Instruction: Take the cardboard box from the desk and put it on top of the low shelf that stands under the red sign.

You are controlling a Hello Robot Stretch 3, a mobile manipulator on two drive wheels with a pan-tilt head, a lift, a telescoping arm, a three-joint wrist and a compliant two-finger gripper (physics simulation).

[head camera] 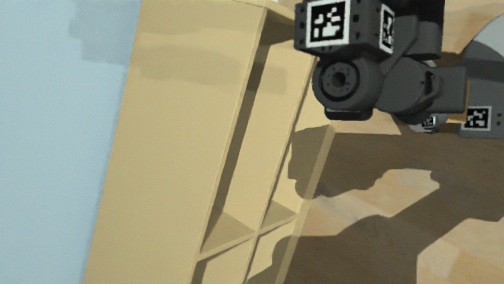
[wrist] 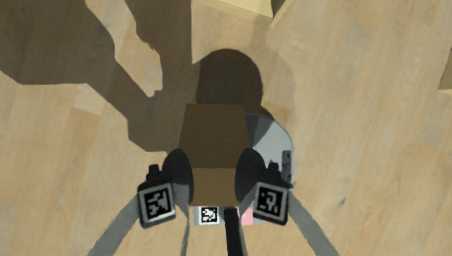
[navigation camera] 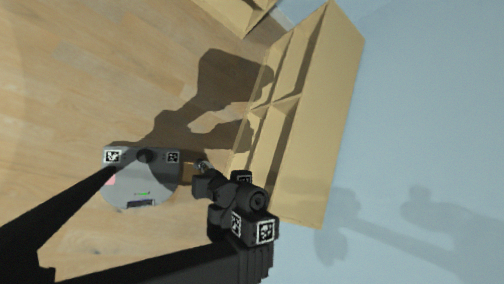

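Seen in the pictures: gripper, fingertip midpoint: (navigation camera: 197, 172); robot's base, origin of the base link: (navigation camera: 144, 155).
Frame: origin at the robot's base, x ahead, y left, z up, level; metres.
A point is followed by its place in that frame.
Note:
The brown cardboard box (wrist: 214, 131) (navigation camera: 188, 173) @[x -0.024, y -0.115, z 0.651 m] is held between the two dark fingertips, above the floor. My gripper (wrist: 214, 168) @[x -0.021, y -0.140, z 0.662 m] (navigation camera: 201, 166) @[x -0.021, y -0.140, z 0.662 m] is shut on the box, with one fingertip against each side. In the head camera view the wrist hides most of the gripper and box. A low wooden shelf unit (head camera: 165, 130) @[x 0.044, y -0.749, z 0.610 m] (navigation camera: 320, 135) @[x 0.151, y -0.789, z 0.610 m] stands against the blue wall, with its long top board showing and open compartments facing the floor area. The gripper and box are off to the side of its front. The red sign and the desk do not show.
Another wooden shelf unit (navigation camera: 229, 16) @[x 0.986, y -0.455, z 0.080 m] shows partly at the top of the navigation view. Pieces of wooden furniture show at the top (wrist: 240, 7) and right edge (wrist: 446, 75) of the wrist view. My grey base (navigation camera: 140, 182) @[x -0.131, y 0.012, z 0.159 m] is beside the held box. Shadows cross the wood floor.

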